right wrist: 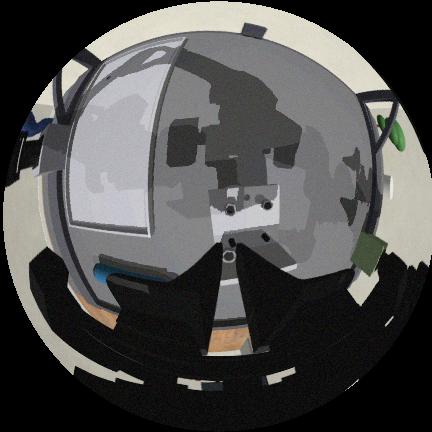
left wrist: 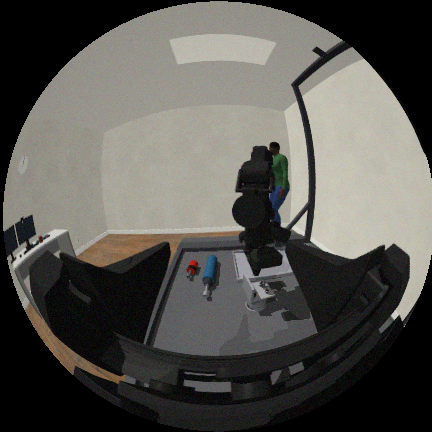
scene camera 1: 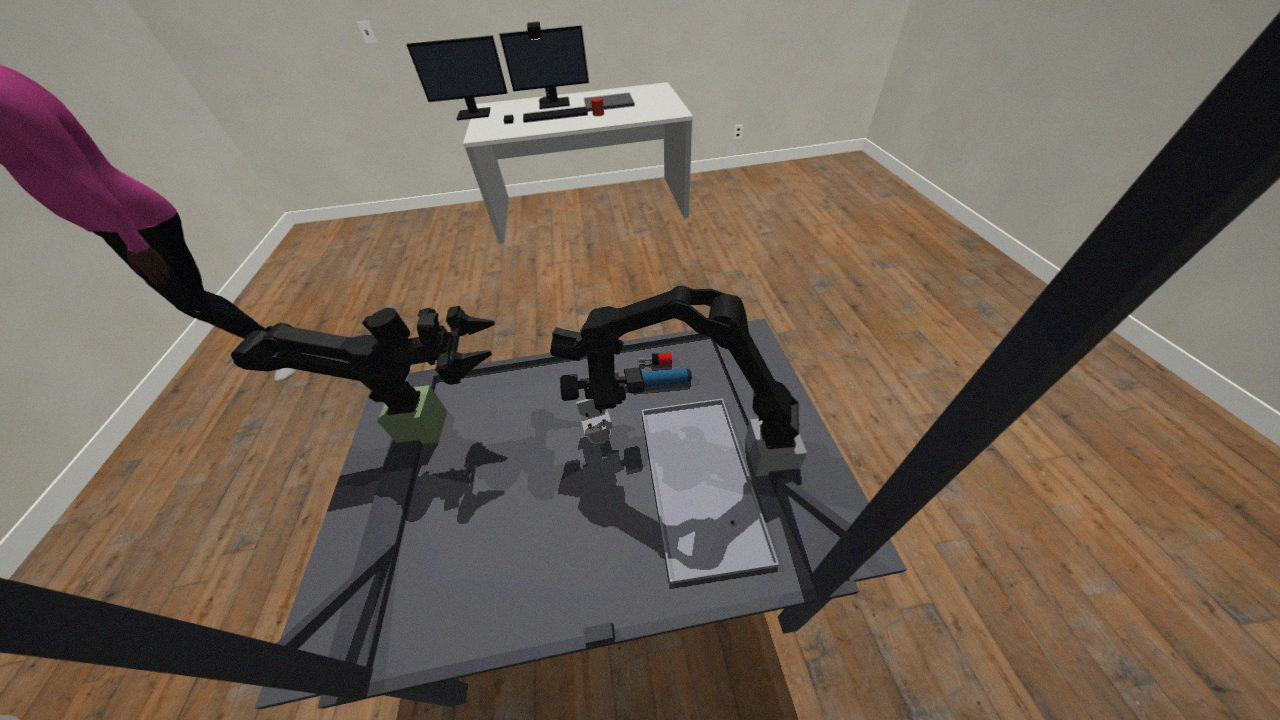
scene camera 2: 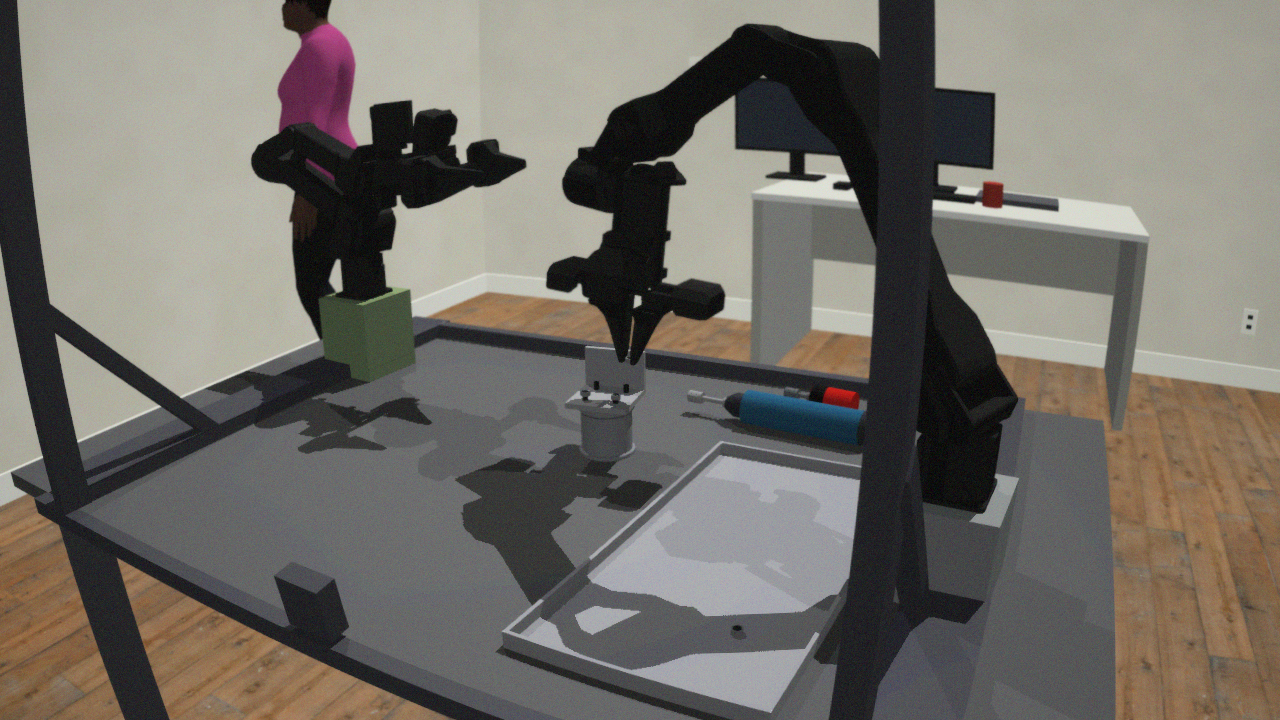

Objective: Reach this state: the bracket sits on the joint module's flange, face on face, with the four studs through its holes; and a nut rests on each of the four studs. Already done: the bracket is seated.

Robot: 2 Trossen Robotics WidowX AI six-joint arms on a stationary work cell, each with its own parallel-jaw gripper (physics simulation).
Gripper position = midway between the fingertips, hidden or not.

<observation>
In view: my left gripper (scene camera 2: pixel 505 169), my right gripper (scene camera 2: pixel 628 362), a blue power driver (scene camera 2: pixel 820 420), a light grey L-shaped bracket (scene camera 2: pixel 601 364), a red-handled tool (scene camera 2: pixel 822 394) and a round grey joint module (scene camera 2: pixel 606 437).
The light grey L-shaped bracket is seen too in the right wrist view (right wrist: pixel 250 220) and in scene camera 1 (scene camera 1: pixel 585 406). My left gripper shows as well in the left wrist view (left wrist: pixel 229 248) and in scene camera 1 (scene camera 1: pixel 492 337). My right gripper shows as well in the right wrist view (right wrist: pixel 228 248), in the left wrist view (left wrist: pixel 255 273) and in scene camera 1 (scene camera 1: pixel 603 406). The right wrist view misses the red-handled tool, which is hidden by my right gripper.
</observation>
